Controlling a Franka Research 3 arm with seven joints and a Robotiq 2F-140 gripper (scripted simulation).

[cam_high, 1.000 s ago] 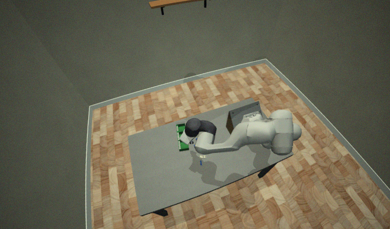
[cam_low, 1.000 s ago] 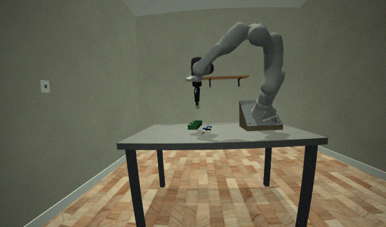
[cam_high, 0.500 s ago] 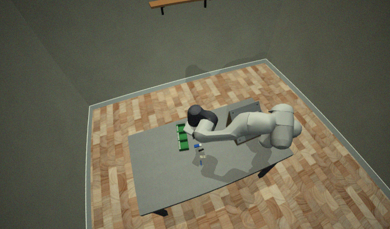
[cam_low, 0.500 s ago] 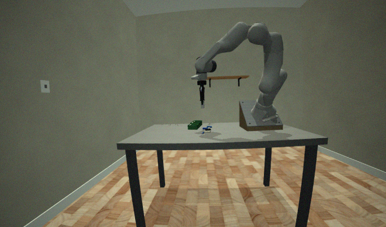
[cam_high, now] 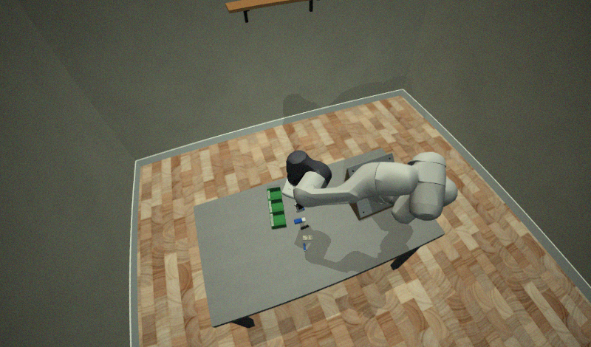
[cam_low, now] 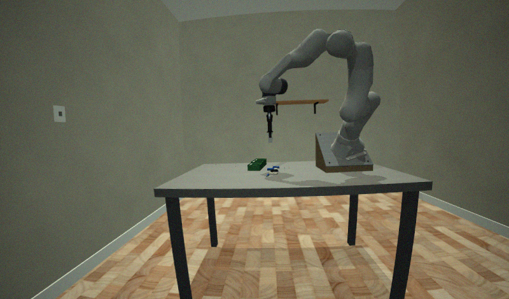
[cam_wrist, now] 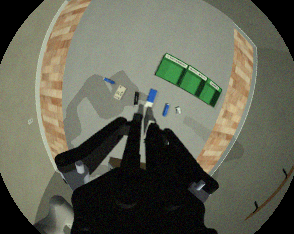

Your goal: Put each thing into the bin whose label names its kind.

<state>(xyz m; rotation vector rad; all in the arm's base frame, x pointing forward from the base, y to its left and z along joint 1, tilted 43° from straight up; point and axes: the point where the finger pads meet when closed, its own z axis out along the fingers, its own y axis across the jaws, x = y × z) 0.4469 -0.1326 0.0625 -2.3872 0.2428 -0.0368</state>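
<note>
Right now my hand is 80 mm short of the green bin, 160 mm to the left of it and 200 mm above it. The rest, counted from my hand: white thing: 80 mm to the left, 220 mm below; blue-and-white piece: 20 mm behind, 30 mm to the right, 210 mm below; black piece: 20 mm behind, 20 mm to the left, 210 mm below.
</note>
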